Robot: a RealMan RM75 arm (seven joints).
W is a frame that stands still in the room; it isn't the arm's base.
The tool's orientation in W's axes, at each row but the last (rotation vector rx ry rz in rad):
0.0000 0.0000 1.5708
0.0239 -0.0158 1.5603
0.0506 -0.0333 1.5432
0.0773 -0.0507 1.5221
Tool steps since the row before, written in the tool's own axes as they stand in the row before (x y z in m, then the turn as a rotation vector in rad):
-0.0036 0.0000 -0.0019 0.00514 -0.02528 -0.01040
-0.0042 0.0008 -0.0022 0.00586 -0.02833 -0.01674
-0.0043 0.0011 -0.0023 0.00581 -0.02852 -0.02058
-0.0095 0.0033 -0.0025 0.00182 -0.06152 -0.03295
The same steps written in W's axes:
0.0000 -0.0036 -0.0019 0.02528 0.00514 -0.01040
-0.0009 -0.0041 -0.0023 0.02831 0.00599 -0.01674
-0.0012 -0.0041 -0.0025 0.02845 0.00614 -0.02057
-0.0038 -0.0091 -0.0032 0.06103 0.00164 -0.03385

